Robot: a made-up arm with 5 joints.
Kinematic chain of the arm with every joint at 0, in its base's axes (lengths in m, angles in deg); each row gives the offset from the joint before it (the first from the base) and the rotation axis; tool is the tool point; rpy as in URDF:
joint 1: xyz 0.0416 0 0.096 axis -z
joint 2: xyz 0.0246 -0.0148 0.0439 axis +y
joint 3: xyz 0.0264 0 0.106 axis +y
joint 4: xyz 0.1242 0 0.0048 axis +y
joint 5: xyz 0.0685 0.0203 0 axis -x
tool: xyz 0 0 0 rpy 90 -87.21 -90
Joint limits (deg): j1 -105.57..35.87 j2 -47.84..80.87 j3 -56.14..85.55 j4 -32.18..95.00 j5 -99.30..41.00
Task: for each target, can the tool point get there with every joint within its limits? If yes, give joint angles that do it. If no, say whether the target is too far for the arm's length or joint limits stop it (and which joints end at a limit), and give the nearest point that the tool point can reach.
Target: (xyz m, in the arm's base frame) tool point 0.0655 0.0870 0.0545
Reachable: yes | joints -71.13 5.27 71.94 15.10 -88.09
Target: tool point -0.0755 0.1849 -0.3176
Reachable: no: too far | nearest point -0.0082 0.1582 -0.0594 | short by 0.268 m
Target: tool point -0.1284 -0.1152 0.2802
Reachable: no: joint limits stop it (at a limit: joint 2, joint 3, joint 4) | nearest point -0.0581 -0.0676 0.3974 | short by 0.145 m
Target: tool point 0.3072 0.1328 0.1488
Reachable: yes | joints -25.50 40.11 -25.13 8.91 -18.17
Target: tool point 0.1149 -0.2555 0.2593
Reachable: no: joint limits stop it (at a limit: joint 1) | nearest point 0.2143 -0.1181 0.2593 | short by 0.170 m
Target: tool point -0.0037 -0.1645 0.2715
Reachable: no: joint limits stop it (at a limit: joint 2, joint 3, joint 4) | nearest point 0.0096 -0.1161 0.3974 | short by 0.136 m
